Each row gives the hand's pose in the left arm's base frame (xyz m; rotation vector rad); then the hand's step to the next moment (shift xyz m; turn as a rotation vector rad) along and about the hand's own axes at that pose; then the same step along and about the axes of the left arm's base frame.
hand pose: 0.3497 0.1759 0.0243 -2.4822 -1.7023 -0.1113
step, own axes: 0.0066 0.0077 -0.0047 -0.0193 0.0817 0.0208
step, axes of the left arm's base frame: 0.0096 0.0027 0.0050 0.0690 -0.0438 -0.0285
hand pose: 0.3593 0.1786 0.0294 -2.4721 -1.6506 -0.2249
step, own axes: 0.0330 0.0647 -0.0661 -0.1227 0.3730 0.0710
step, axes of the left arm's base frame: 0.0700 -0.0090 0.0683 0.3008 -0.2361 -0.1139
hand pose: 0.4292 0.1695 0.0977 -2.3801 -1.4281 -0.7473
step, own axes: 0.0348 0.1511 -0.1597 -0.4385 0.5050 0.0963
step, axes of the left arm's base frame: 0.0992 -0.1222 0.1574 0.3032 -0.5210 -0.3052
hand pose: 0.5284 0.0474 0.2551 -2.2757 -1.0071 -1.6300
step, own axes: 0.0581 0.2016 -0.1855 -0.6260 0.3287 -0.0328
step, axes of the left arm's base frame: -0.0118 -0.2202 0.1726 0.0632 -0.5306 -0.4641
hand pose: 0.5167 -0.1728 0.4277 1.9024 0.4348 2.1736
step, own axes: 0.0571 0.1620 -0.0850 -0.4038 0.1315 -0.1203
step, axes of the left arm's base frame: -0.0874 -0.1372 0.1013 -0.0597 -0.2748 -0.3402
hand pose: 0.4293 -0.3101 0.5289 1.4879 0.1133 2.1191
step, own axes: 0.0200 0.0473 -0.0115 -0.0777 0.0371 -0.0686
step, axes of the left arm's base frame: -0.0331 -0.0280 0.0298 -0.0565 -0.0523 -0.0787
